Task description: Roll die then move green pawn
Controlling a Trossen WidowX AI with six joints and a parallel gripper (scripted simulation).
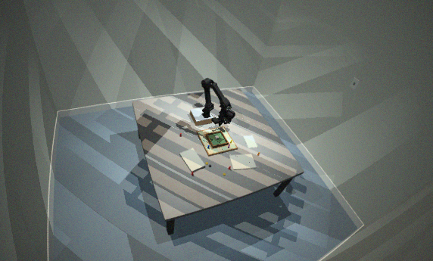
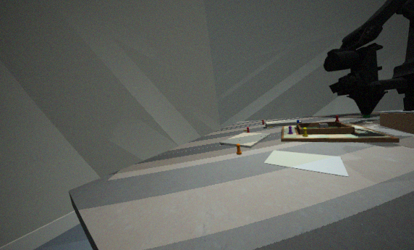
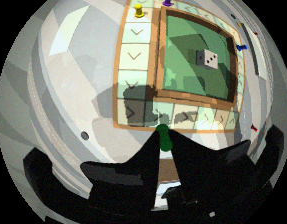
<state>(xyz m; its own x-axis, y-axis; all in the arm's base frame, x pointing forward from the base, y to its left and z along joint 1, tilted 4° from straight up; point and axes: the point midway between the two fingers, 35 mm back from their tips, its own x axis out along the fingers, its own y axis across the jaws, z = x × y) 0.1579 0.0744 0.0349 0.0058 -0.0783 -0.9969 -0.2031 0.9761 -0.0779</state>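
Now: the grey die 100 mm ahead of my gripper tip, 60 mm to the right of it and 50 mm below it. From my gripper tip the other things lie so: yellow pawn (170 mm ahead, 50 mm to the left, 50 mm below); green pawn (10 mm above); purple pawn (220 mm ahead, 50 mm below).
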